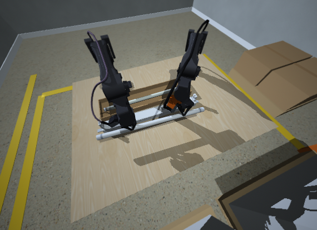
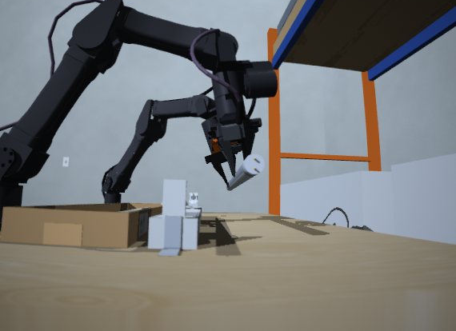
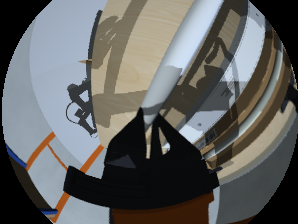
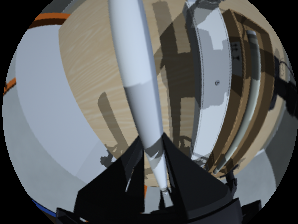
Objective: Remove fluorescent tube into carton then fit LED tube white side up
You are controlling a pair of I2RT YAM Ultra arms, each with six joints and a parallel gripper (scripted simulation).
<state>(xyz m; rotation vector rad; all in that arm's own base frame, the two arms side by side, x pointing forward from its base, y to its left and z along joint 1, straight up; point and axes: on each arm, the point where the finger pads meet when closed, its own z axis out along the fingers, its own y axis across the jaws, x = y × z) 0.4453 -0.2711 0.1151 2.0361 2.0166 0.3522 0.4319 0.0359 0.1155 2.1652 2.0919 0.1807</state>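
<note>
Now: right hand 1 cm short of the LED tube, 12 cm to the right of it and 1 cm above it. The rest, counted from my right hand: brown carton 25 cm behind, 14 cm to the left, 9 cm below; white fixture 11 cm behind, 13 cm to the left, 6 cm below; old fluorescent tube 25 cm behind, 14 cm to the left, 10 cm below.
</note>
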